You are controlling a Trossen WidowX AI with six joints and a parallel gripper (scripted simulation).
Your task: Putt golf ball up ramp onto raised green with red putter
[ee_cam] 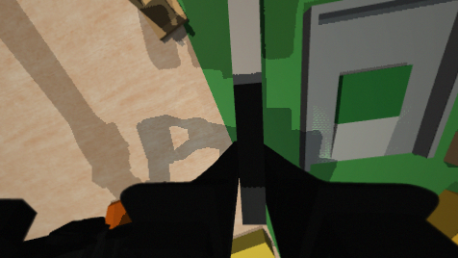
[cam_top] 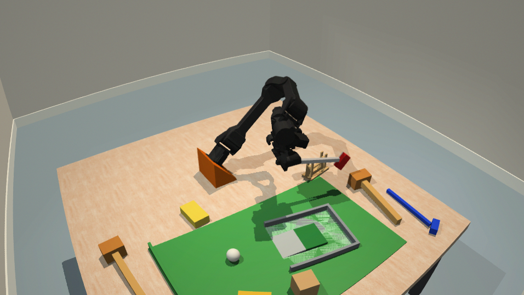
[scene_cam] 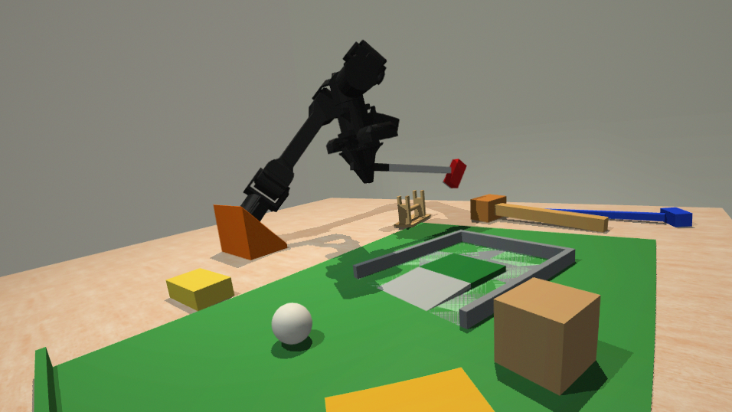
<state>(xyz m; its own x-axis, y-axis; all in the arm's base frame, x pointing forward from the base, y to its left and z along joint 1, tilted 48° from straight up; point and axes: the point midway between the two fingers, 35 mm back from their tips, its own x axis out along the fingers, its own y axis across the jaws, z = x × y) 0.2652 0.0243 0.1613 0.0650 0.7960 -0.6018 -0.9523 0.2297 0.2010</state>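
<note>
Now: the yellow block 8 cm behind my gripper tip, 32 cm to the right of it and 12 cm below it. Round my gripper tip: green mat: 21 cm ahead, 16 cm to the right, 13 cm below; white golf ball: 16 cm ahead, 31 cm to the right, 11 cm below; wooden stand: 6 cm behind, 21 cm to the left, 10 cm below.
</note>
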